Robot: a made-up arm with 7 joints.
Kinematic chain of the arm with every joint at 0, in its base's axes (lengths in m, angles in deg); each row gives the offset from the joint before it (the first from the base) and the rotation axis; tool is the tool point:
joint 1: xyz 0 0 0.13 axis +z
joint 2: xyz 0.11 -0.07 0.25 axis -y
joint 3: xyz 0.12 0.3 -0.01 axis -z
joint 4: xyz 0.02 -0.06 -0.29 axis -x
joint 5: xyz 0.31 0 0.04 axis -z
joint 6: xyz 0.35 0 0.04 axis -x
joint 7: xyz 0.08 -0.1 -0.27 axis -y
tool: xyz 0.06 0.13 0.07
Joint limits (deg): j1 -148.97..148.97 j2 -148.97..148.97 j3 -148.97..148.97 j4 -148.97..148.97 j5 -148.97..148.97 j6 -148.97..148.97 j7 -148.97..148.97
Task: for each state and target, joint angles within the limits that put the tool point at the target. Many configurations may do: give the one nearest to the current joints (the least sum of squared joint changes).
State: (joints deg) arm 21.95 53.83 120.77 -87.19 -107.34 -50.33 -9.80
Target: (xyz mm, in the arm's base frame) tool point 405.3 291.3 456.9
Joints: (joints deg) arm -6.25 39.77 125.86 -73.39 -137.00 -46.90 -13.16
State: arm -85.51 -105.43 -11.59 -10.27 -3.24 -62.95 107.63
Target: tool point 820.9 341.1 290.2
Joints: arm -93.33 -131.42 -39.00 -0.25 -20.25 -59.79 112.58
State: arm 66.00 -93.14 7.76 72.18 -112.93 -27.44 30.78
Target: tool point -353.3 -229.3 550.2
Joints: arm 59.51 -112.40 8.69 74.95 -137.53 -34.27 30.15
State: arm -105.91 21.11 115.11 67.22 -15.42 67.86 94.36
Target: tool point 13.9 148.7 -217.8
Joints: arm -110.95 36.14 148.76 65.87 -25.05 55.00 94.88
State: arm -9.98 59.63 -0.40 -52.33 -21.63 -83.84 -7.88
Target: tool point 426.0 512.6 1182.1
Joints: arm 1.21 69.66 -13.62 -46.83 -9.96 -81.25 -13.11
